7 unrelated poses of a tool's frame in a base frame.
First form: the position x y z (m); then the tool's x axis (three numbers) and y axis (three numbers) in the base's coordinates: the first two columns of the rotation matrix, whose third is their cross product.
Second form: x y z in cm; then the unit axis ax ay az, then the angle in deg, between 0 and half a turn. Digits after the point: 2 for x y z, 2 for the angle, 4 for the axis.
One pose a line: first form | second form
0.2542 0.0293 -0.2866 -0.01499 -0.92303 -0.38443 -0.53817 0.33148 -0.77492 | 25.42 2.93 -28.66 -0.6022 0.7617 -0.2389 126.34
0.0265 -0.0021 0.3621 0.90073 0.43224 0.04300 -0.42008 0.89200 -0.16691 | 2.65 -0.21 36.21 -0.3265 -0.1675 0.9302 27.27
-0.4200 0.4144 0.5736 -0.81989 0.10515 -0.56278 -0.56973 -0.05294 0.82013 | -42.00 41.44 57.36 -0.1855 0.6643 0.7240 152.22
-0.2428 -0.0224 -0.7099 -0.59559 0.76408 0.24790 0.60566 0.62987 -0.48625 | -24.28 -2.24 -70.99 -0.4013 -0.8974 0.1833 154.40
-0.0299 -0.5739 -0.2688 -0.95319 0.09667 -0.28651 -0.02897 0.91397 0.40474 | -2.99 -57.39 -26.88 0.0177 0.9777 0.2091 162.52
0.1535 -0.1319 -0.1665 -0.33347 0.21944 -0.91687 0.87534 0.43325 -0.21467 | 15.35 -13.19 -16.65 0.4196 0.8061 -0.4173 128.20
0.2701 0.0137 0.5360 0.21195 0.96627 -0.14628 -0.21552 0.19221 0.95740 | 27.01 1.37 53.60 0.5731 0.5582 0.6000 99.99
